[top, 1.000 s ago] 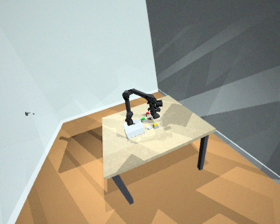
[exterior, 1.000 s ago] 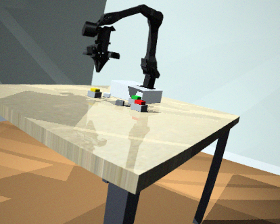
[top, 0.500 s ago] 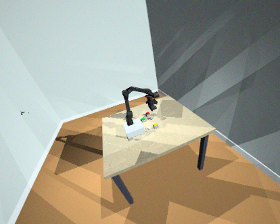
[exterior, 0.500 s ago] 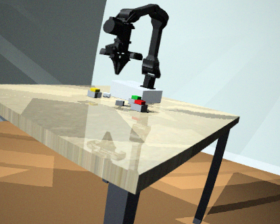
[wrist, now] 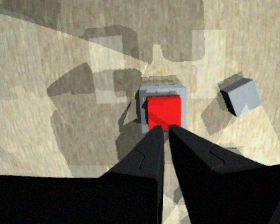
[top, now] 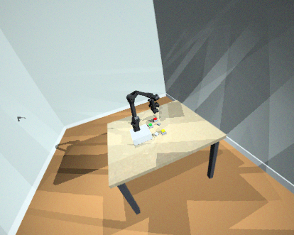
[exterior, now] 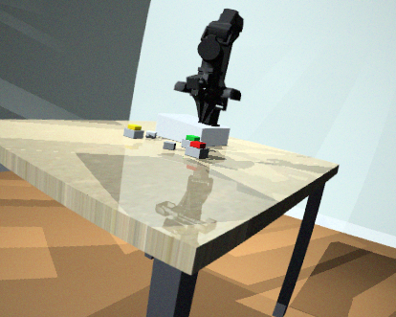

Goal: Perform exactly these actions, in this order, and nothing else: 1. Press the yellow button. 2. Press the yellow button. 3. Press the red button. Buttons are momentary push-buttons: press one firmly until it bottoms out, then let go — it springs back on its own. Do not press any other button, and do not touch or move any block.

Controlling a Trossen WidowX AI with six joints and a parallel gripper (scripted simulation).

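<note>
My gripper tip is 70 mm above the red button and 10 mm past it. Also, from my gripper tip: green button (110 mm behind, 70 mm to the right, 70 mm below); yellow button (250 mm to the right, 70 mm below, 50 mm behind).
</note>
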